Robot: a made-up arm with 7 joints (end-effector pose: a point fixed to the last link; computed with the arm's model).
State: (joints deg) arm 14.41 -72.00 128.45 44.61 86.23 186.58 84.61
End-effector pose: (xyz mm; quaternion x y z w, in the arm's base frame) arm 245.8 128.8 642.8 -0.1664 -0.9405 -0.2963 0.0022
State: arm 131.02 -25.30 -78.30 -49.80 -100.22 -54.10 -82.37
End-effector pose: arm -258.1 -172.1 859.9 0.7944 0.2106 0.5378 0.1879
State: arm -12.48 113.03 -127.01 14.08 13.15 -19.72 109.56
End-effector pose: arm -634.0 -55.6 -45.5 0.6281 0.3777 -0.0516 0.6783
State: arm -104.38 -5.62 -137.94 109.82 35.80 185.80 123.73
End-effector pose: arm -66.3 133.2 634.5 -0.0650 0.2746 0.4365 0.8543
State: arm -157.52 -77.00 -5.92 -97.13 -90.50 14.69 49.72
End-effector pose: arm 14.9 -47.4 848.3 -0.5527 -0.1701 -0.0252 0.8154
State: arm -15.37 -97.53 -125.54 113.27 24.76 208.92 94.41
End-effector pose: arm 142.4 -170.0 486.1 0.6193 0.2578 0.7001 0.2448
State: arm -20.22 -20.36 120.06 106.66 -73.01 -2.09 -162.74
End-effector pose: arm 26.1 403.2 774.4 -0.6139 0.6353 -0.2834 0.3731
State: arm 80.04 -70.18 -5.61 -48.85 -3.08 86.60 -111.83
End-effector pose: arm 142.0 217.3 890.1 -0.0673 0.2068 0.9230 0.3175
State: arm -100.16 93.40 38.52 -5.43 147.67 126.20 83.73
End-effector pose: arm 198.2 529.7 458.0 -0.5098 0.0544 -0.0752 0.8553
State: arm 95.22 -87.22 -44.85 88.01 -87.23 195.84 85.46
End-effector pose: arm 110.9 482.6 314.6 -0.5367 -0.6726 0.3266 0.3911
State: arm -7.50 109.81 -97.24 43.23 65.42 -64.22 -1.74
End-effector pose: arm -518.2 -394.1 334.1 -0.3915 -0.0348 -0.8397 0.3747
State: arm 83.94 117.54 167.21 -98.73 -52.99 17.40 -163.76
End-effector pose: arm 117.3 -299.8 736.4 0.5636 0.2506 -0.7516 0.2338
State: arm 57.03 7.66 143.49 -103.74 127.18 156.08 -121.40
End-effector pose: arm 204.6 -68.4 824.9 -0.3043 0.3636 0.5199 0.7105
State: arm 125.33 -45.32 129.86 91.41 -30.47 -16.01 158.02
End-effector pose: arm -343.4 -154.2 796.7 0.6960 0.7105 -0.0589 0.0852
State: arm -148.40 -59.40 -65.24 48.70 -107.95 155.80 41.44
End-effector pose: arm -471.2 -239.0 507.4 0.8407 -0.4542 -0.1843 0.2304
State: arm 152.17 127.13 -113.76 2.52 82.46 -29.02 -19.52
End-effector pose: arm 678.4 -66.3 -2.7 -0.2084 0.0865 -0.2340 0.9457
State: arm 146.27 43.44 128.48 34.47 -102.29 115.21 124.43
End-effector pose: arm 556.0 -183.5 677.4 0.6746 -0.1739 0.6159 0.3677
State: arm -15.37 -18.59 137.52 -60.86 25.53 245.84 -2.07
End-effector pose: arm 210.8 -180.0 915.4 -0.3211 -0.8407 -0.2722 0.3406
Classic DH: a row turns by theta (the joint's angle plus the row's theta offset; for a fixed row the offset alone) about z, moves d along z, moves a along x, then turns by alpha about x. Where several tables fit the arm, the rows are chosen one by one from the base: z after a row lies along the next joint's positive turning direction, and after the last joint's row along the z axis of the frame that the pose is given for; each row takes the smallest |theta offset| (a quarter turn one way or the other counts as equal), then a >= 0, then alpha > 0; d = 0 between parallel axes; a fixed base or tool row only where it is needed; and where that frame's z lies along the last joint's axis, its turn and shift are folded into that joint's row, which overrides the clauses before.
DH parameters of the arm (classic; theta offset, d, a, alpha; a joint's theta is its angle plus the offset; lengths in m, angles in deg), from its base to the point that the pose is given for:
joint 1: 0 0.4053 0 90
joint 2: 0 0.0625 0 -90
joint 3: 0 0.3119 0.0138 -90
joint 4: 0 0.0452 -0.0196 90
joint 5: 0 0.3061 0 90
joint 6: 90 0.1307 0.1696 90
joint 7: 0 0.0231 0 0

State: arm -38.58 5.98 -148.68 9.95 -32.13 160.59 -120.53
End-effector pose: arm 35.4 -7.2 901.6 -0.2779 0.3812 -0.8627 0.1821
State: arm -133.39 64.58 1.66 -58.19 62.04 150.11 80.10
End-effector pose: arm 178.0 441.6 501.6 -0.4968 -0.7408 -0.1775 0.4158
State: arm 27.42 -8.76 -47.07 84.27 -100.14 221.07 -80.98
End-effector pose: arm 236.5 -98.0 877.9 -0.5633 0.5372 0.5763 0.2492
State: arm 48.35 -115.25 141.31 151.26 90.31 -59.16 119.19
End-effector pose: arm 136.5 -88.5 617.6 -0.2749 0.7650 -0.1540 0.5617
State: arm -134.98 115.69 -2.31 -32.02 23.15 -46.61 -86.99
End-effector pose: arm 394.7 508.3 24.1 -0.0424 0.1333 -0.4920 0.8593
